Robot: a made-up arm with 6 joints.
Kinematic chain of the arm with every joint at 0, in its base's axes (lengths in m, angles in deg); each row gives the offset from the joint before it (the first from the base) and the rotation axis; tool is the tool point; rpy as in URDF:
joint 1: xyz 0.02 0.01 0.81 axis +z
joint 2: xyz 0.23 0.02 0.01 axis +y
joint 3: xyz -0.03 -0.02 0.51 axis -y
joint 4: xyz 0.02 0 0.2 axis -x
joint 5: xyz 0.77 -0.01 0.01 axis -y
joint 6: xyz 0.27 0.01 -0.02 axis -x
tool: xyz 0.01 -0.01 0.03 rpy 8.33 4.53 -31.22
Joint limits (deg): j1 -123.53..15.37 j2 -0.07..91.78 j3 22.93..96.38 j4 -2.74..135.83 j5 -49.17..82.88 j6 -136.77..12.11
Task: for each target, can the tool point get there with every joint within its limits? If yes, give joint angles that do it. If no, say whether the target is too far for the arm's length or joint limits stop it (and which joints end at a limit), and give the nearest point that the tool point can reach.
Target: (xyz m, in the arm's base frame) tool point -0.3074 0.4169 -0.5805
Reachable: no: joint limits stop it (at a limit: joint 1, joint 2, joint 3, joint 5, joint 6) | nearest point -0.6236 -0.8317 -0.0473 | short by 1.394 m
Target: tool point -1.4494 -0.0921 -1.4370
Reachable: no: too far | nearest point -0.7593 -0.8803 -0.0551 | short by 1.734 m
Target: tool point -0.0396 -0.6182 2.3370
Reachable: yes | joints -108.14 17.83 83.99 111.29 28.78 -49.40
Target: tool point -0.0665 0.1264 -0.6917
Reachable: no: joint limits stop it (at a limit: joint 1, joint 2, joint 3, joint 5, joint 6) | nearest point -0.5765 -0.8515 -0.0510 | short by 1.275 m
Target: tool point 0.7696 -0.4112 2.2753
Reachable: yes | joints -24.51 31.42 90.67 53.51 -9.21 -99.43
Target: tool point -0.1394 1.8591 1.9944
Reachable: no: too far | nearest point -0.0125 0.3875 2.0922 | short by 1.480 m
